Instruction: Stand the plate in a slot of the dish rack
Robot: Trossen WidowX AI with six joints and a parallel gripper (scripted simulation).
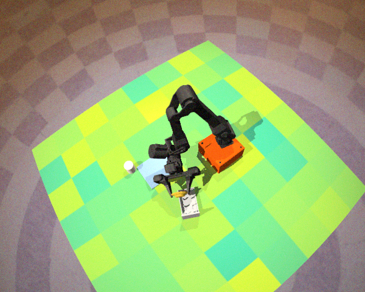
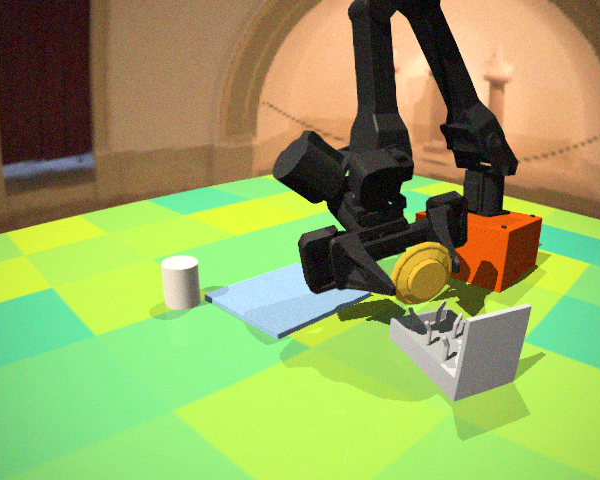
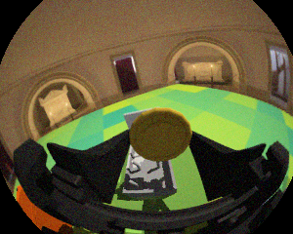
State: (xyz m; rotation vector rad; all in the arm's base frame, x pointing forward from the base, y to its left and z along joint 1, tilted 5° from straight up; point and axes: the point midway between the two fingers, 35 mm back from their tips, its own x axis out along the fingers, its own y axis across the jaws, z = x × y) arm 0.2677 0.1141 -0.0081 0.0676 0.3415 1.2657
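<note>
Now: gripper tip 6 cm above the grey dish rack, 2 cm to the right of it and 2 cm past it. Round my gripper tip: blue spoon 20 cm to the right, 8 cm below, 6 cm behind; yellow plate 1 cm to the right; light blue mat 18 cm to the right, 8 cm below, 4 cm ahead.
</note>
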